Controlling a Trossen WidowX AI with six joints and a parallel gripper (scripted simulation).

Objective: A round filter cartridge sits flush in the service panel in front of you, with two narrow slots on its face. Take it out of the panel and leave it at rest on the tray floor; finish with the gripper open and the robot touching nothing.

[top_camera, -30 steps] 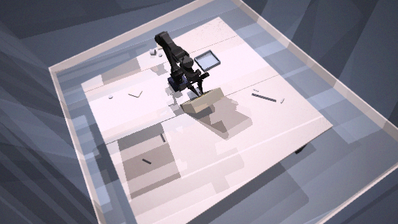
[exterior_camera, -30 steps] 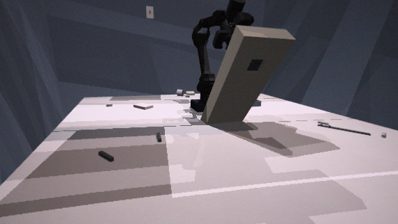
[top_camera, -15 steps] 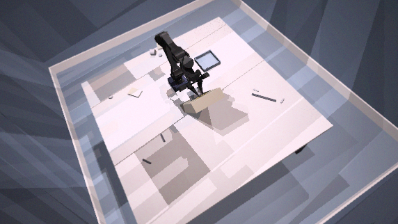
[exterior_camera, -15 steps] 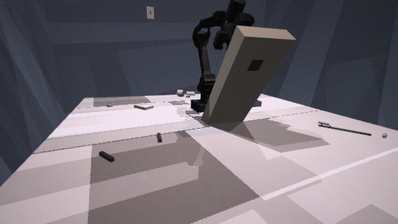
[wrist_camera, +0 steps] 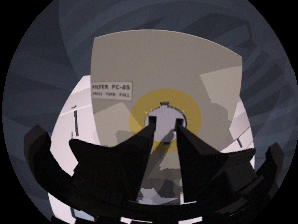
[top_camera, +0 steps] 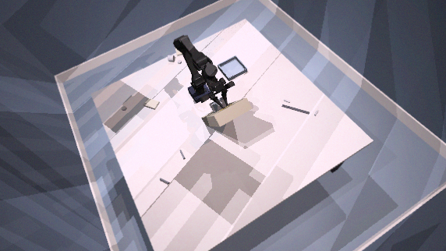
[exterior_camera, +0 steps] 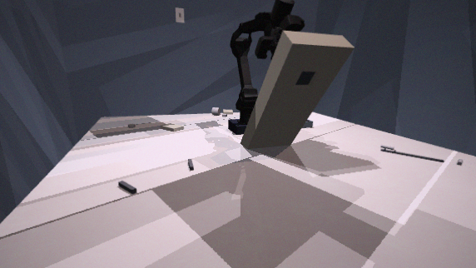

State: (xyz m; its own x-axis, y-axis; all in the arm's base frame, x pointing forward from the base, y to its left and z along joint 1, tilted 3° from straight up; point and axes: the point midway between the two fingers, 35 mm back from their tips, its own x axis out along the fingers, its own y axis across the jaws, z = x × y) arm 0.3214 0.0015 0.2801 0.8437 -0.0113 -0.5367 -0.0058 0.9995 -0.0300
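Right now my gripper tip is 20 mm short of the round filter cartridge and 10 mm above it. The rest, counted from my gripper tip: square tray: 420 mm behind, 290 mm to the left, 280 mm below.
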